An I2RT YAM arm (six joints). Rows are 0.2 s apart.
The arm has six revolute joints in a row. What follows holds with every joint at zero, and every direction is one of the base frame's. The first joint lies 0.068 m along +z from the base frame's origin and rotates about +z. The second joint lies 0.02 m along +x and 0.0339 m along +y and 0.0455 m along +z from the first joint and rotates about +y. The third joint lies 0.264 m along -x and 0.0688 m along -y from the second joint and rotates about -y. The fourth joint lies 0.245 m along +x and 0.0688 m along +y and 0.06 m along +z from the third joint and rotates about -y. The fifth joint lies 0.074 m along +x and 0.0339 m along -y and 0.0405 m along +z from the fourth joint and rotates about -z. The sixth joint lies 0.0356 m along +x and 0.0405 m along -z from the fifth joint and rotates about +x. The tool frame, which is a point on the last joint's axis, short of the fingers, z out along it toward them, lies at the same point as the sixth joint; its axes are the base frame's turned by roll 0, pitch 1.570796 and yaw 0 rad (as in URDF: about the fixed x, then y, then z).
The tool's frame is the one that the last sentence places.
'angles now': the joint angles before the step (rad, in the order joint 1, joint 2, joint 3, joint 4, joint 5, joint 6). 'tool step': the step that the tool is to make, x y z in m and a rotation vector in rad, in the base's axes. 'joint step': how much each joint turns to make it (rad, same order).
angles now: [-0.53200 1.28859 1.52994 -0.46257 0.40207 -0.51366]
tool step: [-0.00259 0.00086 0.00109 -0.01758 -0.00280 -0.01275]
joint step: [-0.00030 -0.01075 -0.00994 0.01521 0.01508 -0.01175]
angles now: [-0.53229 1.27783 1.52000 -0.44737 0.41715 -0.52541]
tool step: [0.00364 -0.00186 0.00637 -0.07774 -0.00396 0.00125]
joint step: [0.00230 0.00797 0.00006 0.07951 0.01200 -0.07010]
